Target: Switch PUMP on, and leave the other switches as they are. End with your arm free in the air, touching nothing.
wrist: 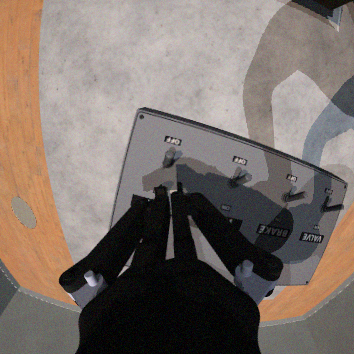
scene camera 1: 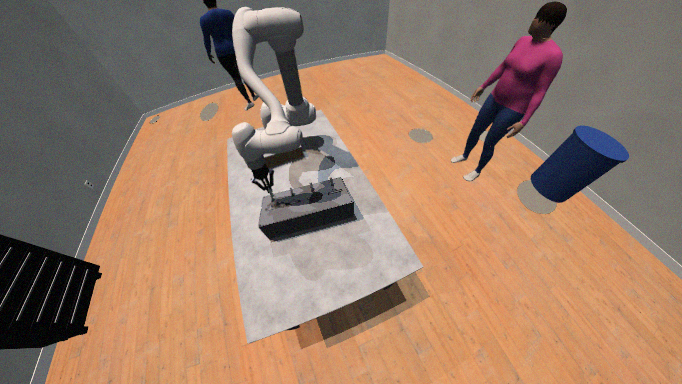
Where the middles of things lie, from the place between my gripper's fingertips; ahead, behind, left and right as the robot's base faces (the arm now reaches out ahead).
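Scene:
I see the grey switch box [scene camera 1: 285, 214], which is 170 mm to the left of my hand, 50 mm below it and 60 mm ahead of it.

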